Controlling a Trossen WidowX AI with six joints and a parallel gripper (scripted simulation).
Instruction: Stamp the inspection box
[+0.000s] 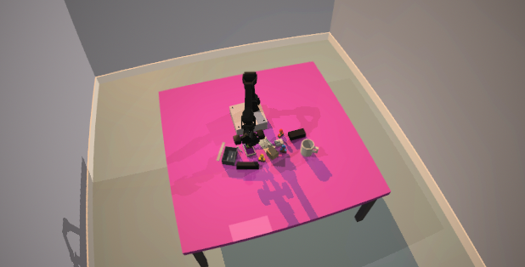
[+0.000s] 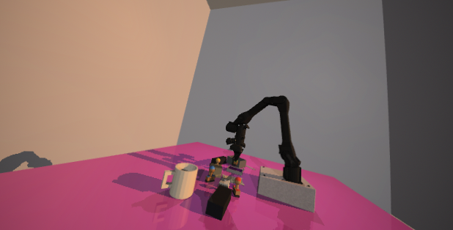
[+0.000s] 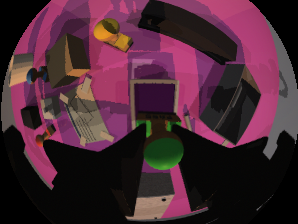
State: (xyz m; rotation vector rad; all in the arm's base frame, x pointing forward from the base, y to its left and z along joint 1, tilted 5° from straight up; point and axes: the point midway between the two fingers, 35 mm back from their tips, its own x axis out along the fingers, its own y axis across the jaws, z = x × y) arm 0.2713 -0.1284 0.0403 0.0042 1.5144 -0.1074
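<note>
The purple ink pad is 60 mm below my gripper tip. The rest, counted from my gripper tip: yellow-knobbed stamp: 100 mm ahead, 50 mm to the left, 40 mm below; then black bar: 110 mm ahead, 50 mm to the right, 50 mm below; then green-knobbed stamp: right at my gripper tip.
</note>
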